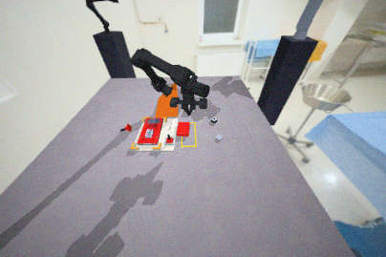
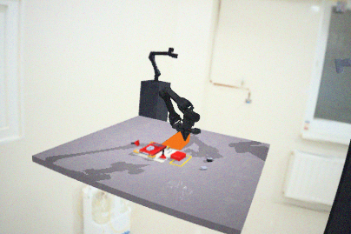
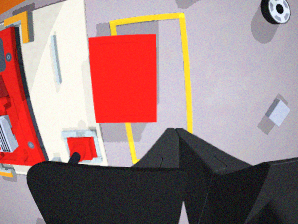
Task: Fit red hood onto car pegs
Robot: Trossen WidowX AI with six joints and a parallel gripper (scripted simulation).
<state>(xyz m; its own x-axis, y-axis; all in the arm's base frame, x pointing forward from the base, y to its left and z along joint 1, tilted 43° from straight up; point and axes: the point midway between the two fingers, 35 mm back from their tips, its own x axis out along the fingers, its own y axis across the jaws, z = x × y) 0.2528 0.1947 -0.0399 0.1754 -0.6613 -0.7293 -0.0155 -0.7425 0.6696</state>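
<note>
Now: the red hood 1 cm behind my gripper tip, 4 cm to the right of it and 12 cm below it. From my gripper tip the other things lie so: black-and-white wheel 11 cm behind, 15 cm to the left, 12 cm below; jig 3 cm ahead, 21 cm to the right, 12 cm below.
</note>
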